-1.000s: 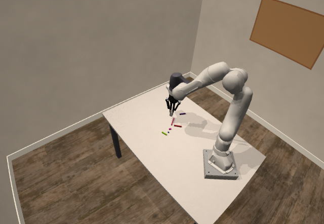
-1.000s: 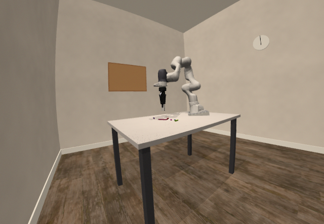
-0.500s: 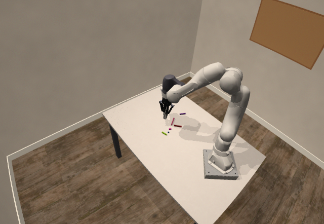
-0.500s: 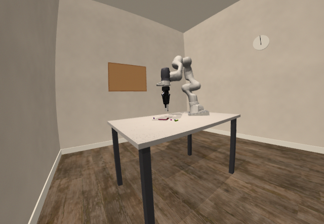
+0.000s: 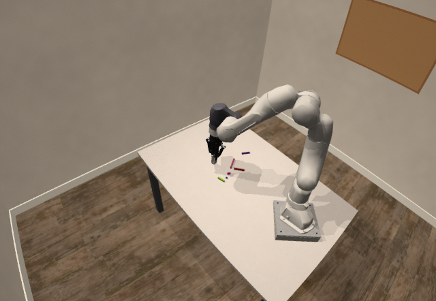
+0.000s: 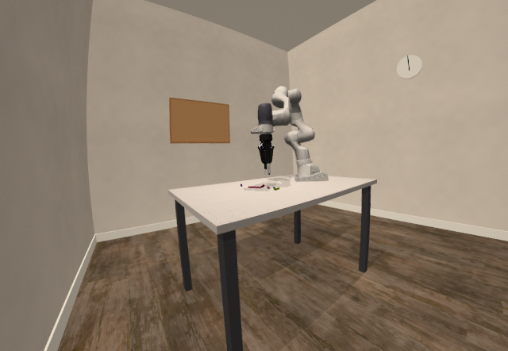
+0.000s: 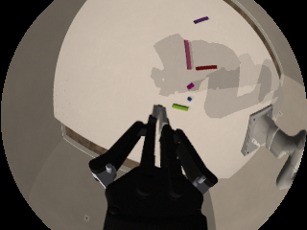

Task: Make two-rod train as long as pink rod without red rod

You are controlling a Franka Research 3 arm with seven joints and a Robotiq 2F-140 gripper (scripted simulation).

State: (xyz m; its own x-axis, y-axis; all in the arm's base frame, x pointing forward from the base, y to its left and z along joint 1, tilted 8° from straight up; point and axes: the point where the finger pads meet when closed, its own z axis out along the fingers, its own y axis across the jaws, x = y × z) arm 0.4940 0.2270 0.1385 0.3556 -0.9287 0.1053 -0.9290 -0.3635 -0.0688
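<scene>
My hand is 13 cm above the lime rod, 7 cm past it and 1 cm to the left of it. The rest, counted from my hand: small blue rod 13 cm below, 8 cm behind, 5 cm to the right; then grey rod 3 cm below; then magenta rod 13 cm below, 8 cm to the right, 6 cm behind.
</scene>
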